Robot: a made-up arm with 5 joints. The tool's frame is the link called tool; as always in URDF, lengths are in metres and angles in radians.
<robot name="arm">
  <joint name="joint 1" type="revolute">
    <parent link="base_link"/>
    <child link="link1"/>
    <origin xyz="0 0 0.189" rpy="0 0 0"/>
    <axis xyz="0 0 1"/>
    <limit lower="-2.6" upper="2.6" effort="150" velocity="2.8"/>
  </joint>
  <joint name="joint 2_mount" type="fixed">
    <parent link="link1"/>
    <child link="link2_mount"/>
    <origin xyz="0.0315 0.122 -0.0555" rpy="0 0 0"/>
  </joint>
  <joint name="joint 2" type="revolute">
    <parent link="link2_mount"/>
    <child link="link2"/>
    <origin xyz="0.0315 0.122 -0.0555" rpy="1.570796 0 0"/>
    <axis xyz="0 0 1"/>
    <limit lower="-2.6" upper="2.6" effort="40" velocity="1.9"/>
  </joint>
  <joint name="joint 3" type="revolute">
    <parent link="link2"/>
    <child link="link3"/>
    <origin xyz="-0.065 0.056 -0.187" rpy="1.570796 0 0"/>
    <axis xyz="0 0 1"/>
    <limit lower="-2.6" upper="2.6" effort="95" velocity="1.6"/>
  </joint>
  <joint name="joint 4" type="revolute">
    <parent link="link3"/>
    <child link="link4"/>
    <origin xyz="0.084 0.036 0.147" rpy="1.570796 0 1.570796"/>
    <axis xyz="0 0 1"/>
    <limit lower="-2.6" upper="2.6" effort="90" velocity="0.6"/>
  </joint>
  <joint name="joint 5" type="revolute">
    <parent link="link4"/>
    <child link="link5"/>
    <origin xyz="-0.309 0.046 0.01" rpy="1.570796 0 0"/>
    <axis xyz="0 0 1"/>
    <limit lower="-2.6" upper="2.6" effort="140" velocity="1.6"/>
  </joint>
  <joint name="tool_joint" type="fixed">
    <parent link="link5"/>
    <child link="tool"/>
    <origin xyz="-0.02 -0.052 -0.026" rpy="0 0 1.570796"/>
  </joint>
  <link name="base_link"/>
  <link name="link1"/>
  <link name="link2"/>
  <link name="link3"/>
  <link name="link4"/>
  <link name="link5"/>
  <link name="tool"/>
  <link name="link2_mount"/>
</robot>
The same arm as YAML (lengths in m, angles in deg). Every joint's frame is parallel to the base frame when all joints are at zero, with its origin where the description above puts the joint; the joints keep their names.
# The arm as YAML. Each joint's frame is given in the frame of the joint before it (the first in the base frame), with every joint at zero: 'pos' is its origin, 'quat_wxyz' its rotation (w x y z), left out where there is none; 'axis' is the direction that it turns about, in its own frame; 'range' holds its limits. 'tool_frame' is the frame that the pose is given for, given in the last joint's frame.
length_unit: m
angle_unit: deg
joints:
  - joint: joint 1
    pos: [0.0, 0.0, 0.189]
    axis: "+z"
    range: [-148.97, 148.97]
  - joint: joint 2
    pos: [0.063, 0.244, -0.111]
    axis: "-y"
    range: [-148.97, 148.97]
  - joint: joint 3
    pos: [-0.065, 0.187, 0.056]
    axis: "-z"
    range: [-148.97, 148.97]
  - joint: joint 4
    pos: [0.084, -0.036, -0.147]
    axis: "+x"
    range: [-148.97, 148.97]
  - joint: joint 5
    pos: [0.01, 0.309, -0.046]
    axis: "+z"
    range: [-148.97, 148.97]
tool_frame:
  pos: [-0.052, 0.02, -0.026]
  quat_wxyz: [1.0, 0.0, 0.0, 0.0]

